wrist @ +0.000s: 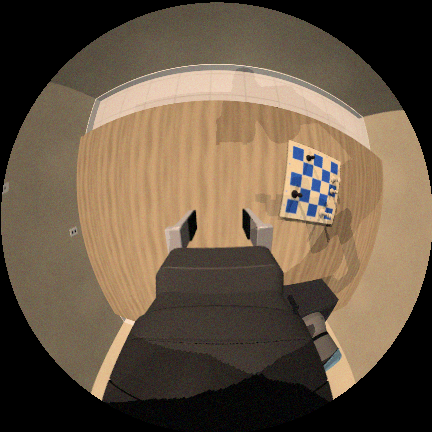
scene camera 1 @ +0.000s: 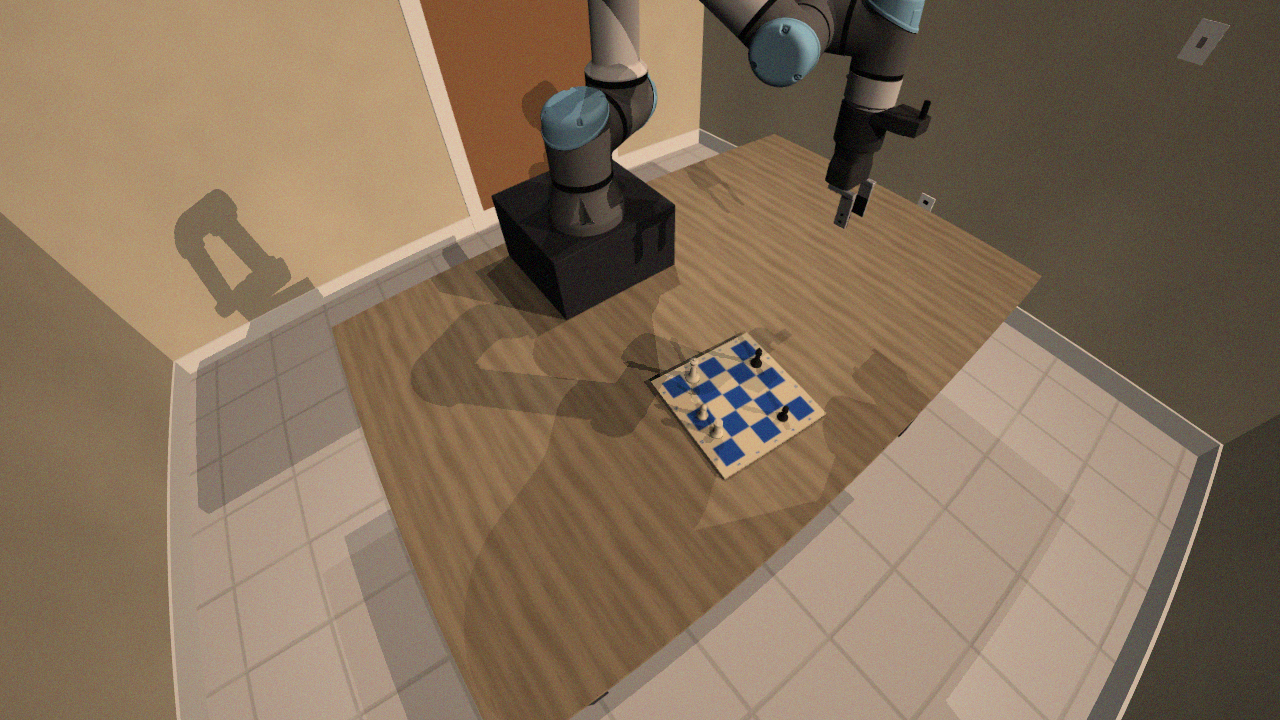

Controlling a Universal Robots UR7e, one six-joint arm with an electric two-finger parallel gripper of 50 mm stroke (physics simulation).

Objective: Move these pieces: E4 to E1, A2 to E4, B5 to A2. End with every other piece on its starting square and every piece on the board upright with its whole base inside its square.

gripper: wrist; scene camera 1
same spot on gripper: (wrist: 179,235) = (scene camera 1: 870,182)
